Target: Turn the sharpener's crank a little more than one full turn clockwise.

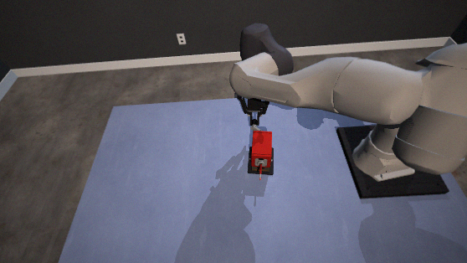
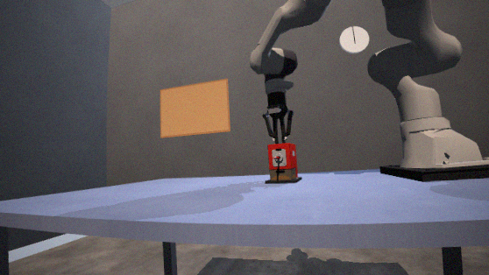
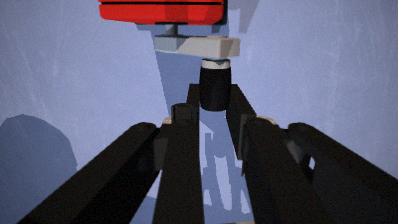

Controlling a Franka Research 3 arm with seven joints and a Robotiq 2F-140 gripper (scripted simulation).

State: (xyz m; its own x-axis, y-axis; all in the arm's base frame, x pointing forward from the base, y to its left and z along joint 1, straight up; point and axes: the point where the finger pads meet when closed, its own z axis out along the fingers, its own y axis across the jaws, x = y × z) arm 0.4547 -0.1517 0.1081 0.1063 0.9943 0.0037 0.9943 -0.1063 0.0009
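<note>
Right now my hand is 3 cm to the right of the crank, 2 cm above it and 1 cm past it.
</note>
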